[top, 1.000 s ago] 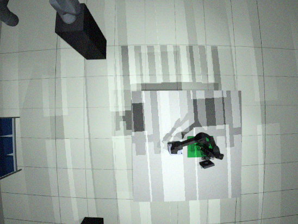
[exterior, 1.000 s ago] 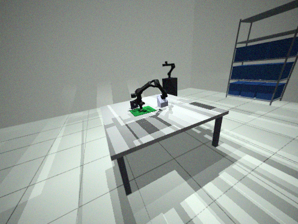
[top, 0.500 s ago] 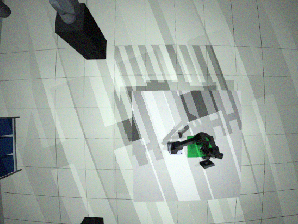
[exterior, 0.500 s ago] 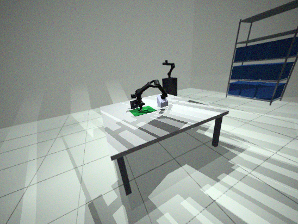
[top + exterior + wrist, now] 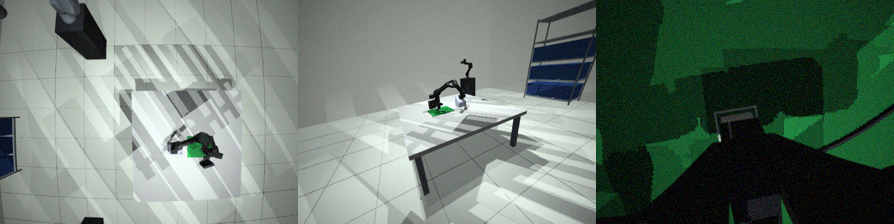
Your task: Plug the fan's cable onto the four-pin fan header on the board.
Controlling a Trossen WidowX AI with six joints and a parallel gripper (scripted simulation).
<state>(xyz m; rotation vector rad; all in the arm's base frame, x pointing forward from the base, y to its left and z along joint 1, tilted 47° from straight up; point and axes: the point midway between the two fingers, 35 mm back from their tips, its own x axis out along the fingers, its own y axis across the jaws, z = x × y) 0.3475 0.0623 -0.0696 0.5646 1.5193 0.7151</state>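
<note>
Right now the dark plug is 1 cm behind my gripper tip and 1 cm above it. Also, from my gripper tip: fan header: 1 cm behind, 3 cm below; then green board: 2 cm behind, 1 cm to the left, 4 cm below; then black fan: 3 cm ahead, 16 cm to the right, 3 cm above.
</note>
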